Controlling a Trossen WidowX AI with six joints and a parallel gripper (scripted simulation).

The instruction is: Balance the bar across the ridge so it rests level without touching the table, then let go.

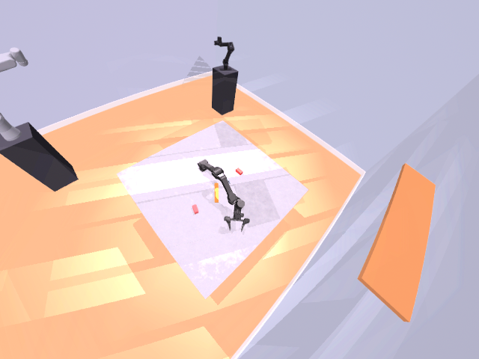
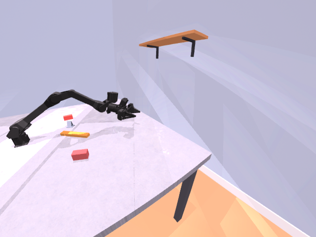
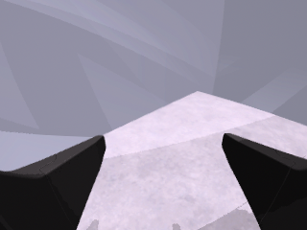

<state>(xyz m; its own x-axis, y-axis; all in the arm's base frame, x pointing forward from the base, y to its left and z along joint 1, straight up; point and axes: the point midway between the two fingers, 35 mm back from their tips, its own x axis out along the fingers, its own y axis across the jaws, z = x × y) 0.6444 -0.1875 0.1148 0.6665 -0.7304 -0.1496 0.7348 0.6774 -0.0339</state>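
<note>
The orange bar lies 38 cm behind my gripper tip, 14 cm to the left of it and 10 cm below it.
</note>
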